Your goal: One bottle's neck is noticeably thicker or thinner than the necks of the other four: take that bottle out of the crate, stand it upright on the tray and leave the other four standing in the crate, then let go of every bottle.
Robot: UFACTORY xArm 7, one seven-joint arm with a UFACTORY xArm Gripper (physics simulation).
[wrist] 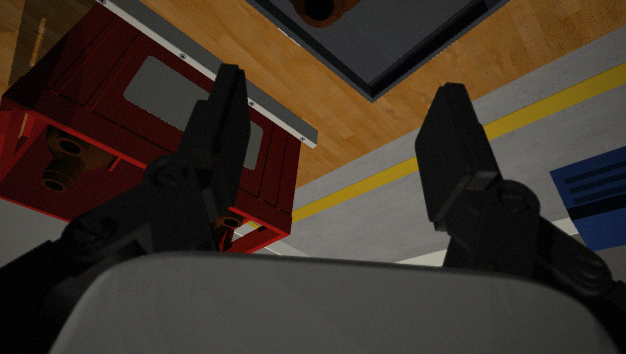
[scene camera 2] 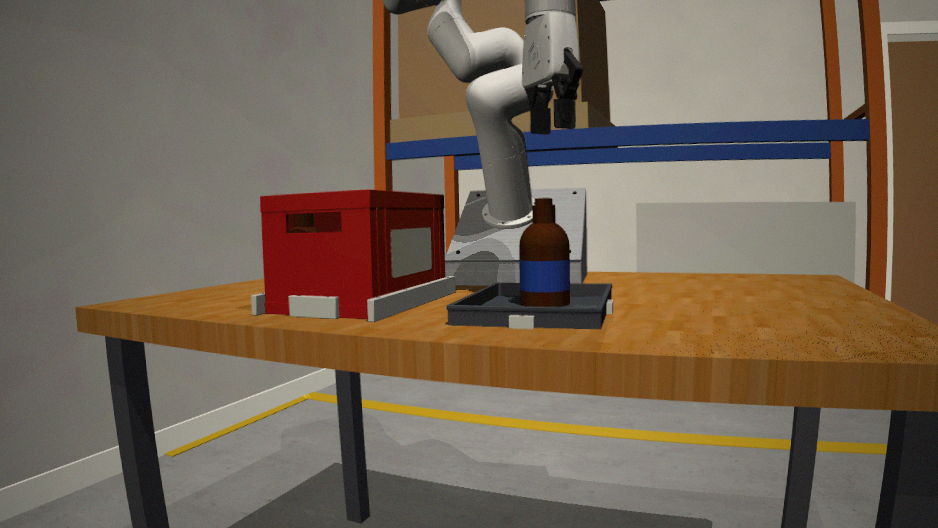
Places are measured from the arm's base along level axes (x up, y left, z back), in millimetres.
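Pixels of known places: gripper, between the fingertips: (wrist: pixel 337 106) (scene camera 2: pixel 552 131); arm's base, origin of its link: (scene camera 2: pixel 511 212).
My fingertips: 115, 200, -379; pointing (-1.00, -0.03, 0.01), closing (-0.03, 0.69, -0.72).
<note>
For each thing: its top centre in the pictures, then the offset to it from my fingertips, as dx, dy, dz. Level surfaces: height alone.
- brown bottle with a blue label, centre of its top: (wrist: pixel 319 6) (scene camera 2: pixel 543 198) -97, -16, +1
- dark tray, centre of its top: (scene camera 2: pixel 539 293) -232, -13, -35
- red crate, centre of its top: (wrist: pixel 141 214) (scene camera 2: pixel 359 194) -82, -311, -36
- wooden table, height of its surface: dx -257
A brown bottle with a blue label (scene camera 2: pixel 544 275) stands upright on the dark tray (scene camera 2: pixel 525 319) (wrist: pixel 345 55); part of its top shows at the upper edge of the wrist view. My gripper (scene camera 2: pixel 552 119) (wrist: pixel 337 106) is open and empty, high above the bottle and apart from it. The red crate (scene camera 2: pixel 318 262) (wrist: pixel 100 65) stands left of the tray. In the wrist view, bottle tops show inside it: one (wrist: pixel 69 146), another (wrist: pixel 55 182) and a third (wrist: pixel 230 221). The rest of the crate's inside is hidden by its walls and my finger.
Pale guide strips (scene camera 2: pixel 413 296) (wrist: pixel 251 104) run along the crate's base. The wooden table (scene camera 2: pixel 722 314) (wrist: pixel 325 120) carries the crate and tray. Behind the table stands a rack with orange posts and a blue beam (scene camera 2: pixel 689 133). A blue object (wrist: pixel 600 200) shows at the right of the wrist view.
</note>
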